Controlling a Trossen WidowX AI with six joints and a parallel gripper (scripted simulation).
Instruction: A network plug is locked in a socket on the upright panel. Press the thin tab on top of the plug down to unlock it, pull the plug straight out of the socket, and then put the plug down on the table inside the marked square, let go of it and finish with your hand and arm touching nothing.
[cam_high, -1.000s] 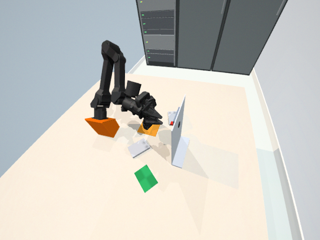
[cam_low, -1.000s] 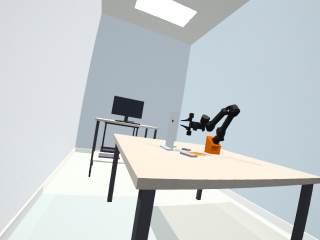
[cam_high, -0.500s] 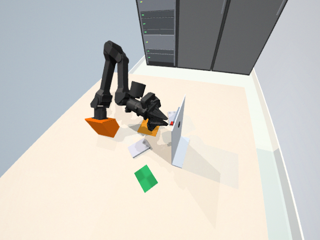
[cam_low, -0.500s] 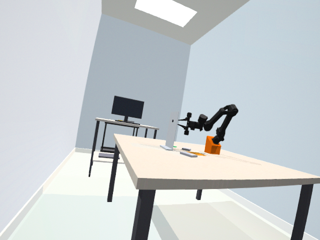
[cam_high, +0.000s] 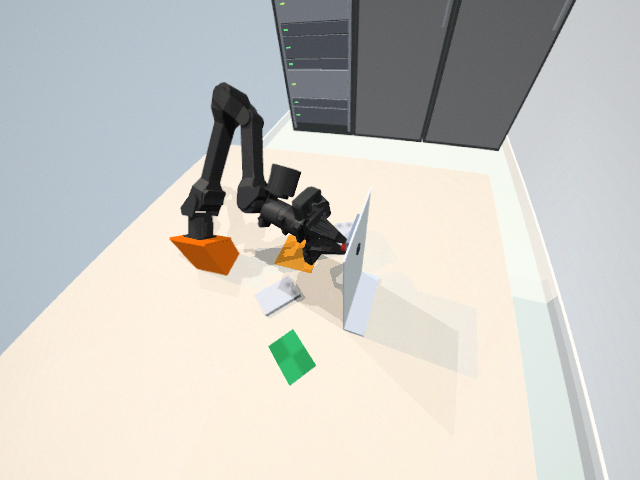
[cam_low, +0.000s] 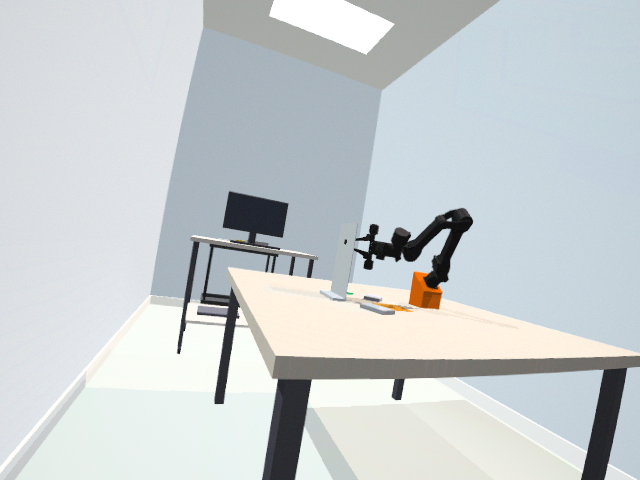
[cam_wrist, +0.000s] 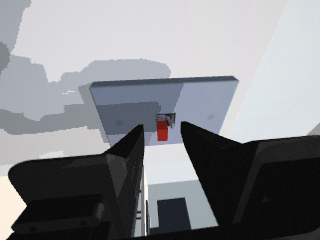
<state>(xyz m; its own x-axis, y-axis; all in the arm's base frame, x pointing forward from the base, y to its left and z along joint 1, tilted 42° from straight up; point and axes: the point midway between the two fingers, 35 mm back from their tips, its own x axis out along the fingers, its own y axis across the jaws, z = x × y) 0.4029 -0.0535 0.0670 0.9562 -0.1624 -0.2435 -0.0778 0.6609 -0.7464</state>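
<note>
Now: the network plug 1 cm ahead of my gripper tip. From my gripper tip the other things lie so: upright panel: 3 cm ahead, 9 cm below; then green square: 8 cm behind, 18 cm to the right, 23 cm below; then orange marked square: 18 cm behind, 10 cm to the left, 23 cm below.
</note>
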